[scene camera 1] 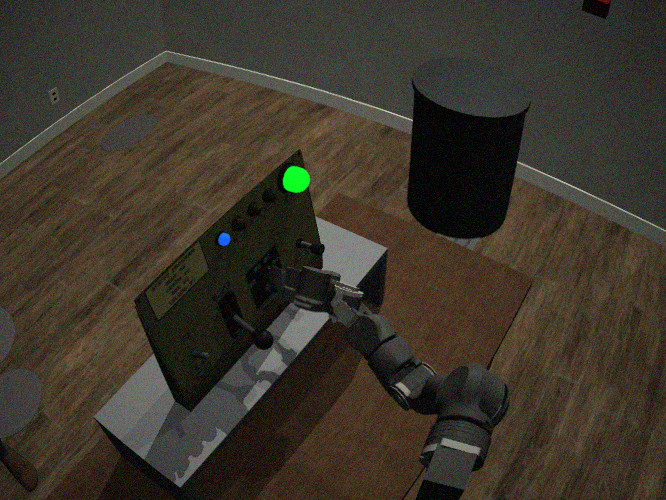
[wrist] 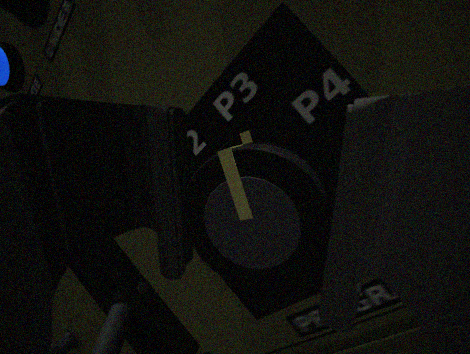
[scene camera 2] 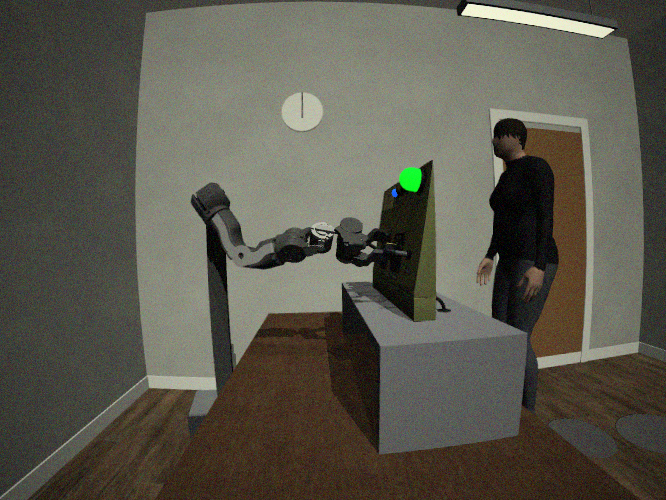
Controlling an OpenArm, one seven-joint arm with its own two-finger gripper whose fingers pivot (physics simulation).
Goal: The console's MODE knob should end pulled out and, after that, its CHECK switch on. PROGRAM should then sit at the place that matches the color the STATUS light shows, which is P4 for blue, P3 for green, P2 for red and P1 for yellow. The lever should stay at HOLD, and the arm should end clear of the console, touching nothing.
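The olive console (scene camera 1: 188, 333) (scene camera 2: 424, 269) stands upright. My gripper (scene camera 1: 274, 275) (scene camera 2: 387, 246) (wrist: 254, 200) is shut on the PROGRAM knob (wrist: 272, 225), one finger on each side. In the wrist view the knob's yellow mark points at about P3. A large lamp (scene camera 1: 295, 179) (scene camera 2: 410, 179) glows green; a small lamp (scene camera 1: 224, 239) (scene camera 2: 394, 192) glows blue. The STATUS label is not readable. The ball-ended lever (scene camera 1: 262, 339) juts from its slot; its HOLD label does not show. A black knob on a stem (scene camera 1: 317, 247) juts out at the right. A small switch (scene camera 1: 200, 354) is at lower left.
The console stands on a grey block (scene camera 1: 129, 409) (scene camera 2: 451, 392) over a brown mat (scene camera 1: 457, 322) (scene camera 2: 279, 430). The lever and the stemmed knob flank my gripper. A black drum (scene camera 1: 465, 161) stands behind at right. A person (scene camera 2: 521, 215) stands behind the console.
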